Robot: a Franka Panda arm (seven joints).
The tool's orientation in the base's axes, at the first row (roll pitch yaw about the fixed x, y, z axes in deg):
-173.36, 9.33, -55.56
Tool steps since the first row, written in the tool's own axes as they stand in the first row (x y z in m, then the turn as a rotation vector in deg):
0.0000, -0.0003, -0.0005, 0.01, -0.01, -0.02
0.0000, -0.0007, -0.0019, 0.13, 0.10, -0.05
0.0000, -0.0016, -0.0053, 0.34, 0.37, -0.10
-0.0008, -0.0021, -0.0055, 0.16, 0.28, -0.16
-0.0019, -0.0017, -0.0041, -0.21, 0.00, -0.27
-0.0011, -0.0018, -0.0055, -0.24, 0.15, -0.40
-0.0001, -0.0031, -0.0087, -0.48, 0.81, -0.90
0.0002, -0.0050, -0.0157, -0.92, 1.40, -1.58
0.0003, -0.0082, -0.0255, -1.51, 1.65, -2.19
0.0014, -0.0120, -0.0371, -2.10, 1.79, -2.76
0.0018, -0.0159, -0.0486, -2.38, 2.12, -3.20
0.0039, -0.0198, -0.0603, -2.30, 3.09, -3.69
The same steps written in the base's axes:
0.0002, 0.0001, 0.0005, 0.01, -0.01, 0.02
0.0006, 0.0000, 0.0019, -0.01, -0.17, 0.02
0.0013, -0.0002, 0.0054, -0.12, -0.50, 0.00
0.0013, 0.0007, 0.0058, -0.14, -0.31, 0.10
0.0003, 0.0017, 0.0045, -0.12, 0.12, 0.30
0.0009, 0.0008, 0.0058, -0.26, 0.03, 0.41
0.0025, 0.0001, 0.0089, -0.94, -0.23, 0.87
0.0042, -0.0005, 0.0159, -1.68, -0.33, 1.54
0.0069, -0.0008, 0.0259, -2.22, -0.11, 2.20
0.0106, -0.0019, 0.0375, -2.67, 0.18, 2.84
0.0140, -0.0024, 0.0492, -3.10, 0.14, 3.28
0.0183, -0.0043, 0.0607, -3.86, -0.55, 3.64

